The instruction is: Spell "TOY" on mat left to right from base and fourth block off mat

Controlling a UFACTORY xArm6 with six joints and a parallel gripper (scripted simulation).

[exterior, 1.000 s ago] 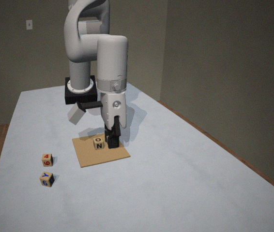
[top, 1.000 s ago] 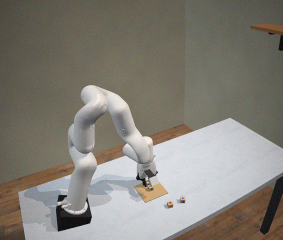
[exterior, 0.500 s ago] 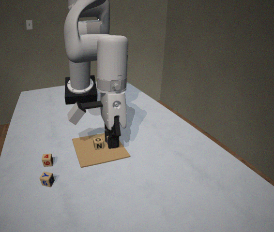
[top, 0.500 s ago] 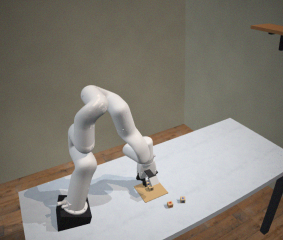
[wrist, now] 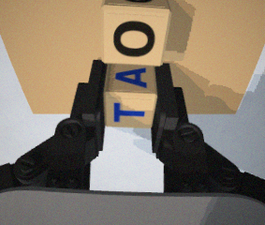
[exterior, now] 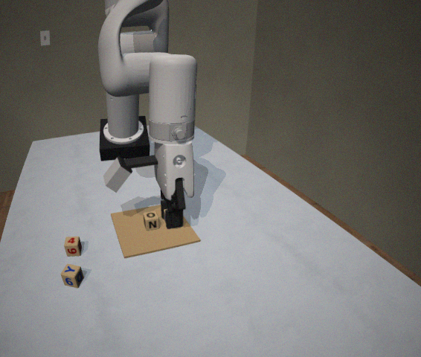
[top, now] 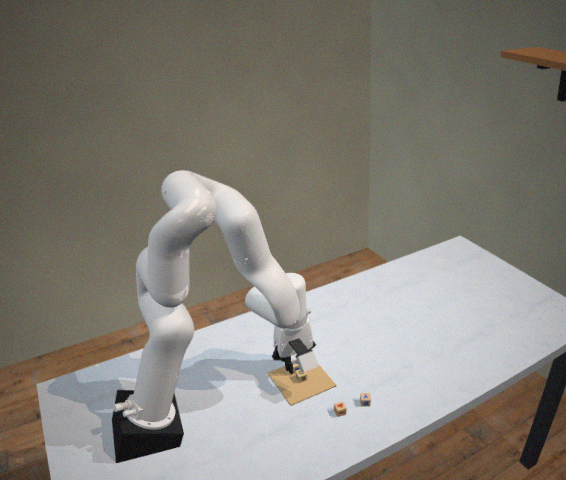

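Now: the tan mat 4 cm to the right of my hand, 2 cm below it and 1 cm behind it. The rest, counted from my hand: Y block: 22 cm to the right, 5 cm ahead, 1 cm below.
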